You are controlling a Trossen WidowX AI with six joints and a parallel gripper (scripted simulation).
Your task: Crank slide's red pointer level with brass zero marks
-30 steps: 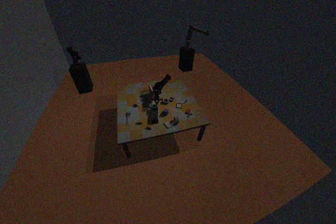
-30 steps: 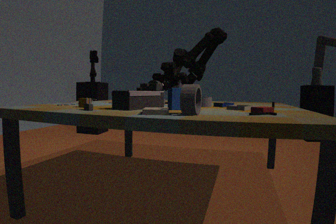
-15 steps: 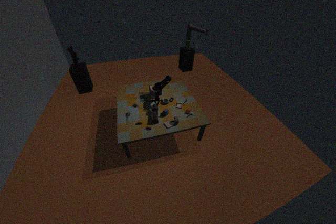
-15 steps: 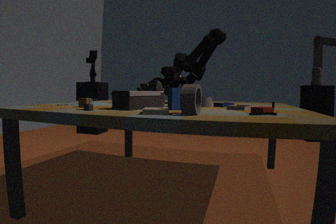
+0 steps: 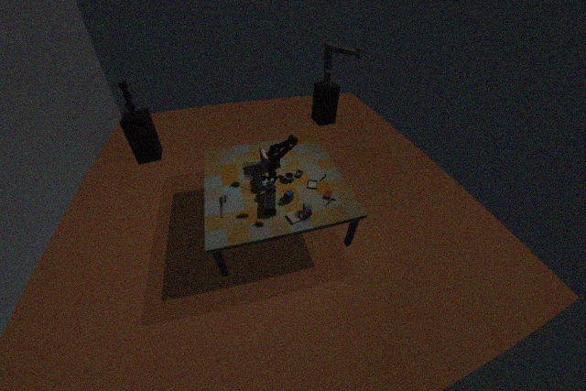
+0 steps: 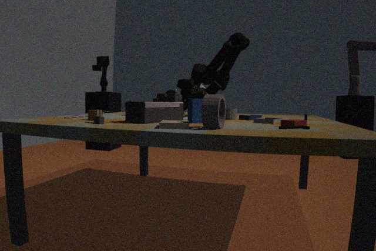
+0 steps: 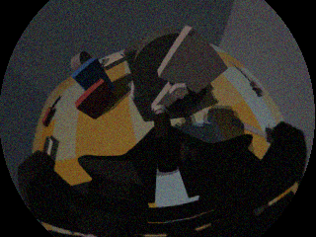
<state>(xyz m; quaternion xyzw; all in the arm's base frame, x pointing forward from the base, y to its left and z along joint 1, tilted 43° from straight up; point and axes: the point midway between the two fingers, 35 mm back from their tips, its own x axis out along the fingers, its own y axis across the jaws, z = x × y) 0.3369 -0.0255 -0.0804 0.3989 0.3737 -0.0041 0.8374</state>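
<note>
My gripper tip is 11 cm short of the red pointer, 5 cm to the left of it and 4 cm below it. Also, from my gripper tip: blue block (16 cm ahead, 10 cm to the left, 1 cm above); then yellow block (30 cm to the right, 20 cm ahead, 2 cm below); then dark crank handle (2 cm behind, 2 cm above, 1 cm to the left).
</note>
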